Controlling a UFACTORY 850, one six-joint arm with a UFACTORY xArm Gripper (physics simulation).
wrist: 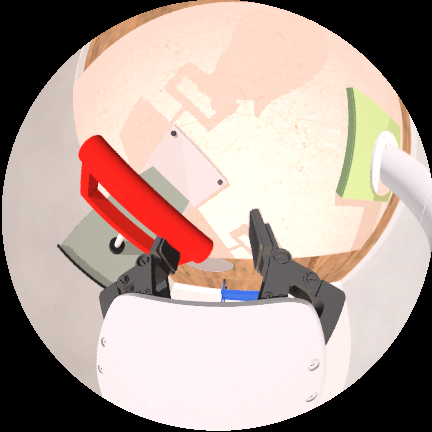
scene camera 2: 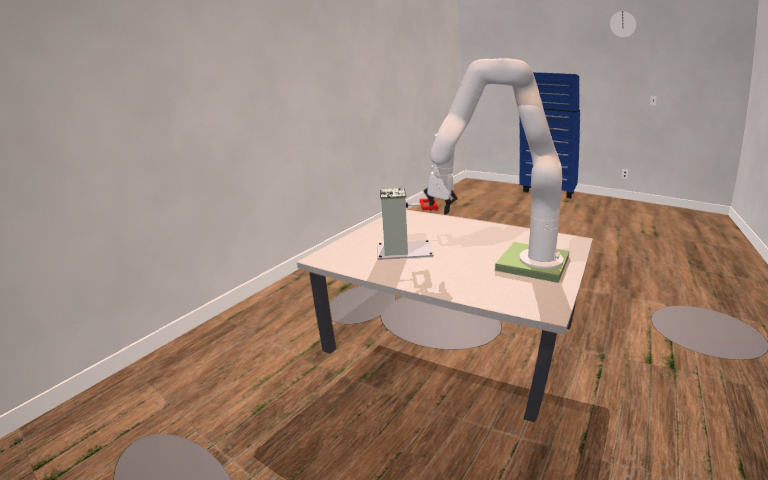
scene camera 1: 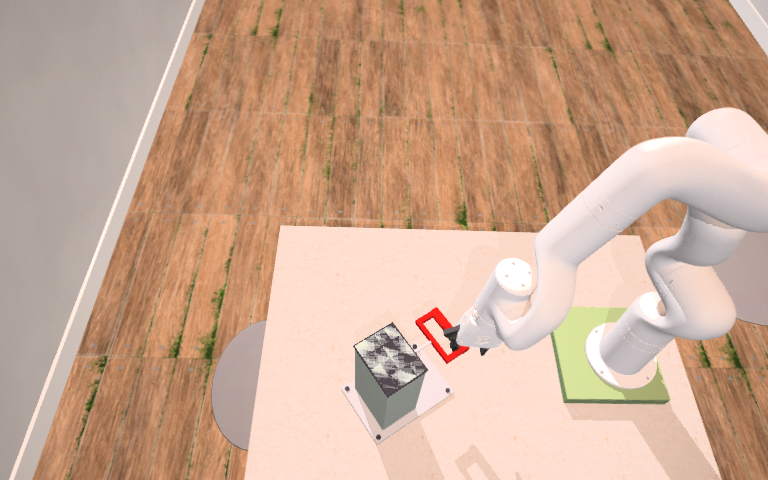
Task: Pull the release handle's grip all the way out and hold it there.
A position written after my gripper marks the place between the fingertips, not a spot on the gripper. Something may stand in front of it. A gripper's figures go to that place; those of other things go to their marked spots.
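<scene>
My gripper (wrist: 213, 224) is 11 cm from the lens; a pale base plate (wrist: 176, 157) is 30 cm from the lens.
</scene>
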